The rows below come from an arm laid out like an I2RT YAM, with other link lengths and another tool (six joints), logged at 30 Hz.
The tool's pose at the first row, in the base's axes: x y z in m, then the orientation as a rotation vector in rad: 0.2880, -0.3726, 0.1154, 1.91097, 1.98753, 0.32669
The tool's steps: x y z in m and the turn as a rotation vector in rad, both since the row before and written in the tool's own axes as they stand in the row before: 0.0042, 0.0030, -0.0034, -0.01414, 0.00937, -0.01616; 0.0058, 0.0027, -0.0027, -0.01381, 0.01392, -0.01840; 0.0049, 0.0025, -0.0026, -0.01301, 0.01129, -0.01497; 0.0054, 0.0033, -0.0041, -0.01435, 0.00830, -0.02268; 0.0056, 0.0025, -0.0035, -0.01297, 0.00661, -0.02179
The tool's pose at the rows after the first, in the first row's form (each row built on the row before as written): 0.2893, -0.3680, 0.1193, 1.88715, 2.00030, 0.34508; 0.2904, -0.3618, 0.1223, 1.86179, 2.01784, 0.36706; 0.2912, -0.3565, 0.1253, 1.83989, 2.03085, 0.38652; 0.2919, -0.3506, 0.1299, 1.80815, 2.04732, 0.40204; 0.2919, -0.3446, 0.1336, 1.77773, 2.06230, 0.41472
